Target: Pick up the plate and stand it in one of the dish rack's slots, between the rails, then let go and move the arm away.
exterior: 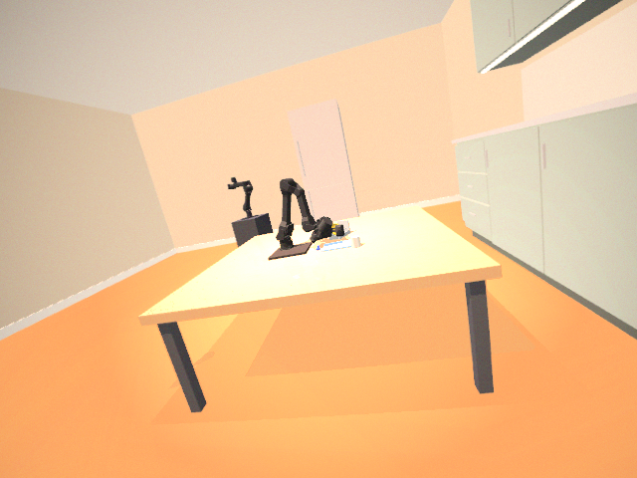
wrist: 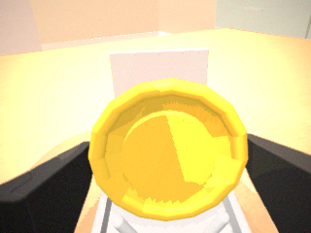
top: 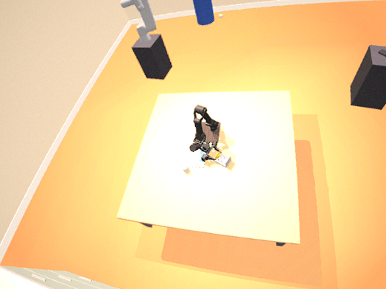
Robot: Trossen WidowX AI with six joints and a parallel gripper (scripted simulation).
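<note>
Now: gripper tip 1 cm to the left of the yellow plate. From my gripper tip the other things lie so: dish rack 2 cm to the left, 3 cm below; then light blue mat 4 cm ahead, 18 cm to the right, 5 cm below; then white cup 16 cm ahead, 23 cm to the right, 3 cm below.
</note>
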